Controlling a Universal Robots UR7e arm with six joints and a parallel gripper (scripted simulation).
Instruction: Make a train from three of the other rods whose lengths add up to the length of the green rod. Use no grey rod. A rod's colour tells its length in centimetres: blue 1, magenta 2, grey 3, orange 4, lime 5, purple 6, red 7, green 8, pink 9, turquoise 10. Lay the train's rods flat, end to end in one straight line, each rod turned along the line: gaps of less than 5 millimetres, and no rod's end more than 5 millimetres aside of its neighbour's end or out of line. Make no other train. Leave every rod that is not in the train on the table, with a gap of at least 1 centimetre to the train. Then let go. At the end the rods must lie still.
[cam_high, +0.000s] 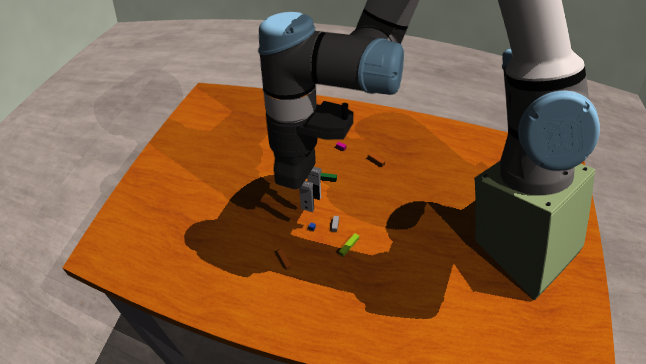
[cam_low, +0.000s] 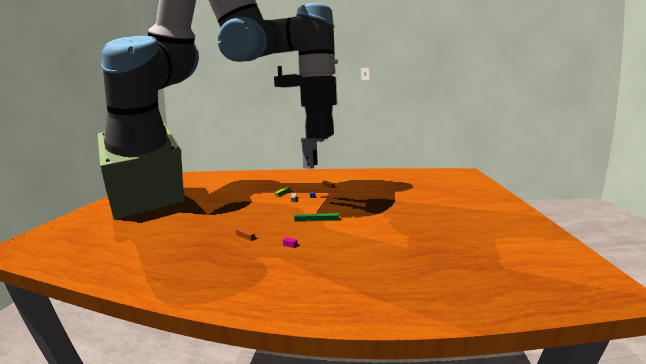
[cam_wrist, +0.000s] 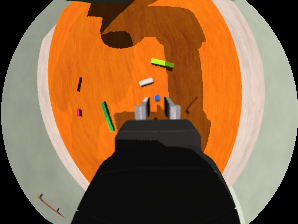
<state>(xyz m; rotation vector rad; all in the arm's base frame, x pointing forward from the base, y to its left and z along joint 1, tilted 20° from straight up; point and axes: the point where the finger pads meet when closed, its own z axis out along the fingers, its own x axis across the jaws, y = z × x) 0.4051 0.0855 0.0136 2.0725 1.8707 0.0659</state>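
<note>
Now: hand 8 cm above the blue rod. Round my hand: lime rod: 8 cm below, 7 cm behind, 3 cm to the left; then green rod: 13 cm to the right, 8 cm below, 3 cm ahead; then grey rod: 8 cm below, 4 cm behind, 2 cm to the right.
</note>
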